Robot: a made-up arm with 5 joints.
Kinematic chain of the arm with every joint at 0, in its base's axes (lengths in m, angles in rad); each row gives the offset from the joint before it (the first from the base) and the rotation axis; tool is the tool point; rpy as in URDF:
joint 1: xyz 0 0 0.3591 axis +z
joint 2: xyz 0 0 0 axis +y
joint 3: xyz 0.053 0 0.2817 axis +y
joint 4: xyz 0.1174 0 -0.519 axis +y
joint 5: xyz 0.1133 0 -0.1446 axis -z
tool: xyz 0 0 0 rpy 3.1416 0 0
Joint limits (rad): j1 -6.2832..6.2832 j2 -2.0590..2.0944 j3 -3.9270..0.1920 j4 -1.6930..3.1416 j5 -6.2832..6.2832
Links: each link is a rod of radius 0.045 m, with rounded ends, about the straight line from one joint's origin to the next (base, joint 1, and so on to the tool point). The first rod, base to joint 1, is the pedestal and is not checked.
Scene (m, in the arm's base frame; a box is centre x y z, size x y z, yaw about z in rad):
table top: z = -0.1
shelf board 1: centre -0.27 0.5 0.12 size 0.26 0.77 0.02 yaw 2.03
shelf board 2: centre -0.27 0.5 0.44 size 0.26 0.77 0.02 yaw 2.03
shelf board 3: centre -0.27 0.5 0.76 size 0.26 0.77 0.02 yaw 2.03
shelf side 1: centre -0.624 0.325 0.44 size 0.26 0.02 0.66 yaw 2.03
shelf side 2: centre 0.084 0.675 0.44 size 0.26 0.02 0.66 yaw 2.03
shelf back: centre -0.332 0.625 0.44 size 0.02 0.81 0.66 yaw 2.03
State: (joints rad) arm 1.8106 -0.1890 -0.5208 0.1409 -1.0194
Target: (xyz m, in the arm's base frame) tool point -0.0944 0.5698 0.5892
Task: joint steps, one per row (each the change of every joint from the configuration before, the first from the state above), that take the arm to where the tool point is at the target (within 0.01 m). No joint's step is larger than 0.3 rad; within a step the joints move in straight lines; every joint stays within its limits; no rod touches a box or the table.
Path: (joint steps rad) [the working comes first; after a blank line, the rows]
Joints at the target: 1.7350 -0.6439 -0.5638 0.0396 -1.0194
Straight joint move there: touches shelf board 2.

1: -0.0378 -0.0331 0.1188 -0.2536 0.0000
2: -0.0378 -0.0332 0.1188 -0.2537 0.0000
3: -0.0377 -0.0331 0.1188 -0.2536 0.0000
4: -0.0378 -0.0331 0.1188 -0.2537 0.0000
5: -0.0378 -0.0331 0.1188 -0.2536 0.0000
6: -0.0378 -0.0332 0.1188 -0.2536 0.0000
7: -0.0222 -0.2352 -0.0238 0.1195 0.0000
8: -0.0222 -0.2351 -0.0237 0.1195 0.0000
9: -0.0222 -0.2352 -0.0238 0.1195 0.0000
10: -0.0222 -0.2352 -0.0238 0.1196 0.0000
11: 0.0600 0.1711 -0.1652 0.2356 0.0000
12: 0.0599 0.1712 -0.1651 0.2356 0.0000
13: 0.0600 0.1711 -0.1652 0.2356 0.0000
14: 0.0600 0.1712 -0.1652 0.2356 0.0000

